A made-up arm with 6 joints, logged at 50 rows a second.
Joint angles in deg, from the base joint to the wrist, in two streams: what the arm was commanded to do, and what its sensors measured. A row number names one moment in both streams.
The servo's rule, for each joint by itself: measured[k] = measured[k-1] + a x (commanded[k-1-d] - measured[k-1]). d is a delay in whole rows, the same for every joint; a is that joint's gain. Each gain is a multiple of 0.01, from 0.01 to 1. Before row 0 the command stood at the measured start. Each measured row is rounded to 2 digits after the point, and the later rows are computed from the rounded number. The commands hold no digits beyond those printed.
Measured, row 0:
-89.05, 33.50, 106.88, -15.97, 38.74, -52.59
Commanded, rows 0 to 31:
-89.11, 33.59, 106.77, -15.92, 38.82, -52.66
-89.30, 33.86, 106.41, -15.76, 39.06, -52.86
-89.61, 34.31, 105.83, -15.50, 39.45, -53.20
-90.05, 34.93, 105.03, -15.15, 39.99, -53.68
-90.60, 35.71, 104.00, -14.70, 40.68, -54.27
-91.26, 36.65, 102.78, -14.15, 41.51, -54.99
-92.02, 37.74, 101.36, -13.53, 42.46, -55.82
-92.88, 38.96, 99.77, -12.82, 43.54, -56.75
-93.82, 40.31, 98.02, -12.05, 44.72, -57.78
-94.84, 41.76, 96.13, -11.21, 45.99, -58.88
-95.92, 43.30, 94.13, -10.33, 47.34, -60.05
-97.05, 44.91, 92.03, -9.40, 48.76, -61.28
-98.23, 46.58, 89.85, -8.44, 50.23, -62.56
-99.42, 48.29, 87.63, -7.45, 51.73, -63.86
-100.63, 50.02, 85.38, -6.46, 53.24, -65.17
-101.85, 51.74, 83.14, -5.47, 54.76, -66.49
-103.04, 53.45, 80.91, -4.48, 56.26, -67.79
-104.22, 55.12, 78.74, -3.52, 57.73, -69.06
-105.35, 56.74, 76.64, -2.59, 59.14, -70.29
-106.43, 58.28, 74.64, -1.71, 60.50, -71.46
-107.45, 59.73, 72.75, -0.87, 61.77, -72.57
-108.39, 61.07, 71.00, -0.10, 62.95, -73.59
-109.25, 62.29, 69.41, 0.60, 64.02, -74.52
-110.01, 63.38, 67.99, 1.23, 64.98, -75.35
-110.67, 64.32, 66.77, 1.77, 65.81, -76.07
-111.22, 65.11, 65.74, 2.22, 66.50, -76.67
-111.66, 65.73, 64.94, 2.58, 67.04, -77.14
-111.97, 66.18, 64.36, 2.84, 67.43, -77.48
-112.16, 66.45, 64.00, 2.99, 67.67, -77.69
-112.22, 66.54, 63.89, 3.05, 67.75, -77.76
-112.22, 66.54, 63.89, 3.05, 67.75, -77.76
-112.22, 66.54, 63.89, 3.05, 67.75, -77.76
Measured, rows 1 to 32:
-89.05, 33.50, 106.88, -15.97, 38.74, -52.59
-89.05, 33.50, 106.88, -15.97, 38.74, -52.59
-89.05, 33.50, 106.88, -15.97, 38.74, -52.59
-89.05, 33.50, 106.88, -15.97, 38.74, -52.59
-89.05, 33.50, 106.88, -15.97, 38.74, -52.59
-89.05, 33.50, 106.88, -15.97, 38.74, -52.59
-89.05, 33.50, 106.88, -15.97, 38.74, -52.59
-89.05, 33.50, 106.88, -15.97, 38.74, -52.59
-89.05, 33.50, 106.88, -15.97, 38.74, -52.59
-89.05, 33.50, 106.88, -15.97, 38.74, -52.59
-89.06, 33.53, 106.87, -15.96, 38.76, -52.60
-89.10, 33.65, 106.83, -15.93, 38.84, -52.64
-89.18, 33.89, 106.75, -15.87, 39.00, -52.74
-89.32, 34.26, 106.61, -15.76, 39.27, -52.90
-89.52, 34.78, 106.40, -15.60, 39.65, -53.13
-89.80, 35.45, 106.11, -15.38, 40.15, -53.45
-90.16, 36.27, 105.73, -15.10, 40.77, -53.85
-90.60, 37.24, 105.25, -14.76, 41.52, -54.34
-91.12, 38.35, 104.67, -14.35, 42.38, -54.92
-91.72, 39.58, 103.99, -13.88, 43.35, -55.59
-92.39, 40.92, 103.20, -13.35, 44.43, -56.35
-93.14, 42.36, 102.31, -12.76, 45.60, -57.19
-93.95, 43.88, 101.31, -12.11, 46.85, -58.10
-94.83, 45.47, 100.22, -11.41, 48.17, -59.08
-95.76, 47.11, 99.03, -10.67, 49.54, -60.12
-96.73, 48.78, 97.76, -9.89, 50.95, -61.20
-97.74, 50.46, 96.41, -9.08, 52.38, -62.32
-98.78, 52.14, 95.00, -8.25, 53.82, -63.47
-99.83, 53.80, 93.53, -7.40, 55.26, -64.63
-100.89, 55.41, 92.02, -6.55, 56.67, -65.79
-101.94, 56.97, 90.48, -5.70, 58.05, -66.94
-102.97, 58.45, 88.92, -4.86, 59.37, -68.07
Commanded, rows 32 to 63:
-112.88, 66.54, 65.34, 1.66, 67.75, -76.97
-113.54, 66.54, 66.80, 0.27, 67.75, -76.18
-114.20, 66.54, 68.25, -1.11, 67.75, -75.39
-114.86, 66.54, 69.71, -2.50, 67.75, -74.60
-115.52, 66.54, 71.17, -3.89, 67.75, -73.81
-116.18, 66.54, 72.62, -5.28, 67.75, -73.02
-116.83, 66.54, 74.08, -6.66, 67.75, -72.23
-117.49, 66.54, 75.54, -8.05, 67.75, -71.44
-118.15, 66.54, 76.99, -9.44, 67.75, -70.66
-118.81, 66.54, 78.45, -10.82, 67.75, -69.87
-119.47, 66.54, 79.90, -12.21, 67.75, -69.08
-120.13, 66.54, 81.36, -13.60, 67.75, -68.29
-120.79, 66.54, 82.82, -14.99, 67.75, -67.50
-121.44, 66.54, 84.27, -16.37, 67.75, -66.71
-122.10, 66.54, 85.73, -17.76, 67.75, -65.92
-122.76, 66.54, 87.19, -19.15, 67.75, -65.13
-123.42, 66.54, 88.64, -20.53, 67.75, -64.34
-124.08, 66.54, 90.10, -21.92, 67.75, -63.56
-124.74, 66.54, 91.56, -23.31, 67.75, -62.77
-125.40, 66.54, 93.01, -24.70, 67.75, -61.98
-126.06, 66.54, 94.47, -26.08, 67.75, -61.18
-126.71, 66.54, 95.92, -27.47, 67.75, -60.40
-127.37, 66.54, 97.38, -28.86, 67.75, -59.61
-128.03, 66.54, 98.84, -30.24, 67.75, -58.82
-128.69, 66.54, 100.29, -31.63, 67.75, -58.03
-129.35, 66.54, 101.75, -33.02, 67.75, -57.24
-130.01, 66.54, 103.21, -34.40, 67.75, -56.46
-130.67, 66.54, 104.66, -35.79, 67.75, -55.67
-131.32, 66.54, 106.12, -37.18, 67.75, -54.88
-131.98, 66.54, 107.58, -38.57, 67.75, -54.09
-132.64, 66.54, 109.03, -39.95, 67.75, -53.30
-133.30, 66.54, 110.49, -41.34, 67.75, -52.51
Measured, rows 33 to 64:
-103.97, 59.83, 87.36, -4.04, 60.63, -69.17
-104.94, 61.11, 85.81, -3.25, 61.80, -70.22
-105.86, 62.27, 84.29, -2.50, 62.88, -71.21
-106.72, 63.29, 82.81, -1.79, 63.86, -72.14
-107.51, 64.17, 81.38, -1.13, 64.72, -72.99
-108.22, 64.89, 80.02, -0.53, 65.45, -73.75
-108.85, 65.45, 78.74, 0.00, 66.05, -74.42
-109.39, 65.84, 77.55, 0.46, 66.51, -74.99
-109.84, 66.09, 76.46, 0.85, 66.84, -75.46
-110.22, 66.25, 75.45, 1.18, 67.09, -75.85
-110.65, 66.35, 74.64, 1.25, 67.27, -76.04
-111.11, 66.42, 74.01, 1.10, 67.40, -76.06
-111.60, 66.46, 73.55, 0.77, 67.49, -75.95
-112.12, 66.49, 73.24, 0.28, 67.56, -75.72
-112.66, 66.51, 73.07, -0.35, 67.61, -75.40
-113.22, 66.52, 73.03, -1.09, 67.65, -75.00
-113.80, 66.53, 73.11, -1.93, 67.68, -74.53
-114.39, 66.53, 73.30, -2.85, 67.70, -74.00
-114.99, 66.53, 73.60, -3.84, 67.71, -73.43
-115.60, 66.53, 73.99, -4.89, 67.72, -72.82
-116.22, 66.53, 74.46, -5.99, 67.73, -72.18
-116.85, 66.53, 75.01, -7.13, 67.74, -71.52
-117.48, 66.53, 75.63, -8.31, 67.74, -70.84
-118.11, 66.53, 76.32, -9.52, 67.74, -70.14
-118.75, 66.53, 77.07, -10.76, 67.74, -69.42
-119.39, 66.53, 77.88, -12.02, 67.74, -68.69
-120.03, 66.53, 78.74, -13.30, 67.74, -67.95
-120.68, 66.53, 79.65, -14.59, 67.74, -67.20
-121.33, 66.53, 80.60, -15.90, 67.74, -66.45
-121.98, 66.53, 81.59, -17.22, 67.74, -65.69
-122.63, 66.53, 82.62, -18.55, 67.74, -64.92
-123.28, 66.53, 83.68, -19.89, 67.74, -64.15

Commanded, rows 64 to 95:
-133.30, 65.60, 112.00, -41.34, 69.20, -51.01
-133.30, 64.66, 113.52, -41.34, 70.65, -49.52
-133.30, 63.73, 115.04, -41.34, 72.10, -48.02
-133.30, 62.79, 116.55, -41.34, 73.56, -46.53
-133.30, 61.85, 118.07, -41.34, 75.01, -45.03
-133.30, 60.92, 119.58, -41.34, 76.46, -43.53
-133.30, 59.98, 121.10, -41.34, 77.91, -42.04
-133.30, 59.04, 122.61, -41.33, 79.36, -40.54
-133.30, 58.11, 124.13, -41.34, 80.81, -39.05
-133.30, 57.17, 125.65, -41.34, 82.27, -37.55
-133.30, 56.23, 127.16, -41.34, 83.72, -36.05
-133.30, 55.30, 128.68, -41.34, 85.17, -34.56
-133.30, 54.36, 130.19, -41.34, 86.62, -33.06
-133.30, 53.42, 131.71, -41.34, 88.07, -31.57
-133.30, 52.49, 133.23, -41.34, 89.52, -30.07
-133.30, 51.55, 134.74, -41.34, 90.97, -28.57
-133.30, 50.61, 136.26, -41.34, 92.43, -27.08
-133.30, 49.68, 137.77, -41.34, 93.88, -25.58
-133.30, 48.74, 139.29, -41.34, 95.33, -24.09
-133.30, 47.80, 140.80, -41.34, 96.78, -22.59
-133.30, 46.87, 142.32, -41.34, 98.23, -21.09
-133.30, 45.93, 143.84, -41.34, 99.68, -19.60
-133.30, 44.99, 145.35, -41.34, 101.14, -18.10
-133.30, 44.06, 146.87, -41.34, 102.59, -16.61
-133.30, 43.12, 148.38, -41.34, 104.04, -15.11
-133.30, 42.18, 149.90, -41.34, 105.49, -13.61
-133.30, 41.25, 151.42, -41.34, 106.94, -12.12
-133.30, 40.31, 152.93, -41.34, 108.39, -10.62
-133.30, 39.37, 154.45, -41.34, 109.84, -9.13
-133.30, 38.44, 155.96, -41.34, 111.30, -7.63
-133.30, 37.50, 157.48, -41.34, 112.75, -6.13
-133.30, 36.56, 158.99, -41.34, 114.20, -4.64
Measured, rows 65 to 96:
-123.93, 66.53, 84.78, -21.24, 67.74, -63.38
-124.59, 66.53, 85.90, -22.59, 67.74, -62.60
-125.25, 66.53, 87.05, -23.95, 67.74, -61.82
-125.91, 66.53, 88.23, -25.31, 67.74, -61.04
-126.57, 66.53, 89.43, -26.67, 67.74, -60.26
-127.23, 66.53, 90.65, -28.04, 67.74, -59.48
-127.88, 66.53, 91.89, -29.41, 67.74, -58.70
-128.54, 66.53, 93.15, -30.78, 67.74, -57.92
-129.20, 66.53, 94.42, -32.16, 67.74, -57.13
-129.86, 66.53, 95.71, -33.54, 67.74, -56.34
-130.41, 66.20, 97.01, -34.71, 68.13, -55.43
-130.87, 65.65, 98.33, -35.70, 68.81, -54.43
-131.26, 64.96, 99.67, -36.55, 69.70, -53.34
-131.59, 64.18, 101.02, -37.27, 70.74, -52.18
-131.86, 63.34, 102.38, -37.88, 71.89, -50.96
-132.09, 62.47, 103.76, -38.40, 73.12, -49.70
-132.28, 61.57, 105.15, -38.84, 74.41, -48.40
-132.44, 60.66, 106.55, -39.21, 75.75, -47.06
-132.58, 59.74, 107.96, -39.53, 77.12, -45.70
-132.70, 58.81, 109.38, -39.80, 78.51, -44.31
-132.80, 57.88, 110.80, -40.03, 79.92, -42.91
-132.88, 56.95, 112.23, -40.23, 81.34, -41.49
-132.95, 56.02, 113.67, -40.40, 82.77, -40.06
-133.01, 55.08, 115.11, -40.54, 84.20, -38.62
-133.06, 54.15, 116.56, -40.66, 85.64, -37.17
-133.10, 53.21, 118.01, -40.76, 87.08, -35.71
-133.13, 52.27, 119.47, -40.85, 88.52, -34.24
-133.16, 51.34, 120.93, -40.92, 89.97, -32.77
-133.18, 50.40, 122.40, -40.98, 91.42, -31.29
-133.20, 49.46, 123.87, -41.03, 92.87, -29.81
-133.22, 48.53, 125.35, -41.08, 94.32, -28.33
-133.23, 47.59, 126.83, -41.12, 95.77, -26.85

